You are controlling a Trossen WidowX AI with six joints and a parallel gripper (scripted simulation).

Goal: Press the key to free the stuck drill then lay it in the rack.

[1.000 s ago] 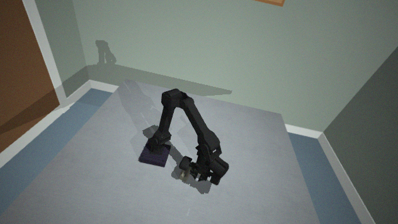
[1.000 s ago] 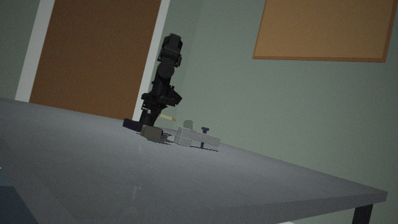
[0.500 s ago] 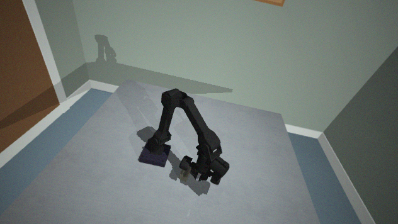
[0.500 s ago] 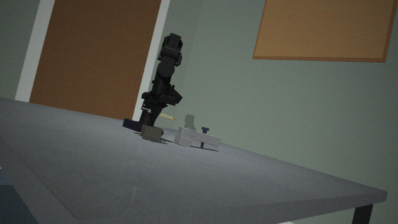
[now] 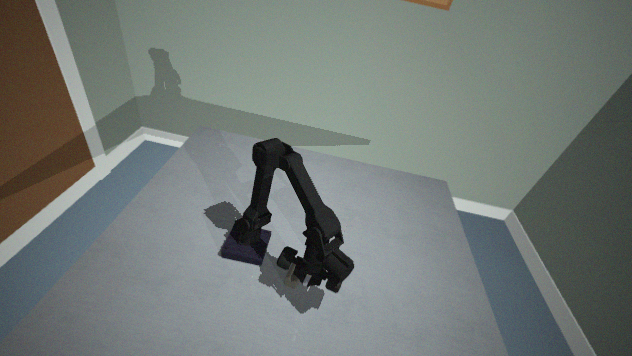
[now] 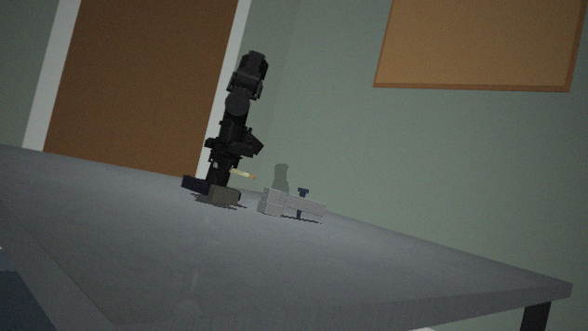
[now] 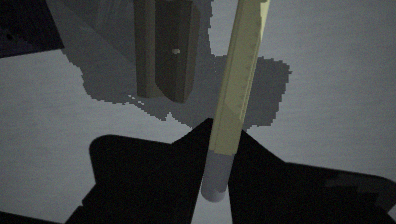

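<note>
Right now the drill is 2 cm ahead of my gripper tip, 4 cm to the left of it and 3 cm above it. Round my gripper tip: grey block 11 cm ahead, 18 cm to the left, 2 cm below; then tan rack 3 cm behind, 6 cm to the left, 4 cm below; then dark blue key 12 cm ahead, 20 cm to the left, 1 cm below.
</note>
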